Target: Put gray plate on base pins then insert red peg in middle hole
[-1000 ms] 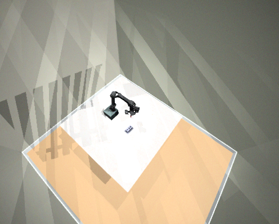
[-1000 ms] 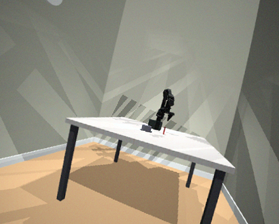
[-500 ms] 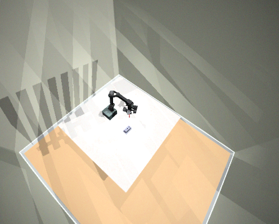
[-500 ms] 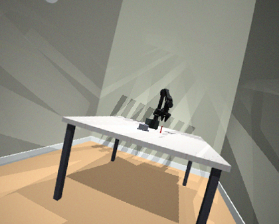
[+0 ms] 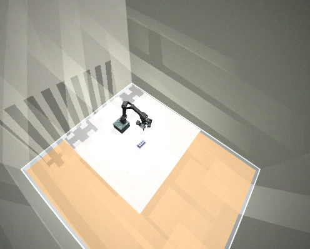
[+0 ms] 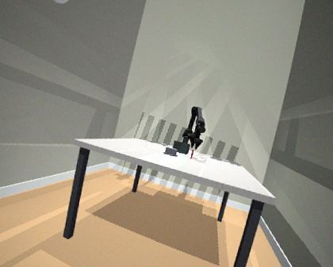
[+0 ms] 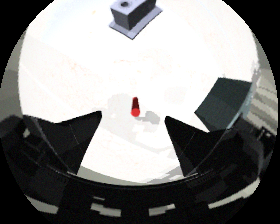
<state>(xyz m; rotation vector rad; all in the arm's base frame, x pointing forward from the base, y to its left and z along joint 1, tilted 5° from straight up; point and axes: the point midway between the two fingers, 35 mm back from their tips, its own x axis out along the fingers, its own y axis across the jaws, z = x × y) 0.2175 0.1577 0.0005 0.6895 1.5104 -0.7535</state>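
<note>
Right now the red peg is 50 mm below my gripper tip. Also, from my gripper tip: gray plate: 160 mm to the right, 140 mm ahead, 50 mm below; base: 160 mm to the right, 140 mm ahead, 80 mm below.
</note>
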